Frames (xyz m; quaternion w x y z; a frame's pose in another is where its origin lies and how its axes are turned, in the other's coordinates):
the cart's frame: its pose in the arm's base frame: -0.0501 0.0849 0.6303 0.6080 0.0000 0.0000 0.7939
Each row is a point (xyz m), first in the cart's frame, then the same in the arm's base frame.
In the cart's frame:
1: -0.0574 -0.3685 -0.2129
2: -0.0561 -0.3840 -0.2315
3: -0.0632 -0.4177 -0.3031
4: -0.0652 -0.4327 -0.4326
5: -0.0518 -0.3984 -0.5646
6: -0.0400 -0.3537 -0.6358
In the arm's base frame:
1: 0.3206 0.1255 0.4174
2: 0.3352 0.1308 0.3988
3: 0.3696 0.1327 0.3272
4: 0.3846 0.1347 0.1977
5: 0.3480 0.1387 0.0657
6: 0.3018 0.1385 -0.0055

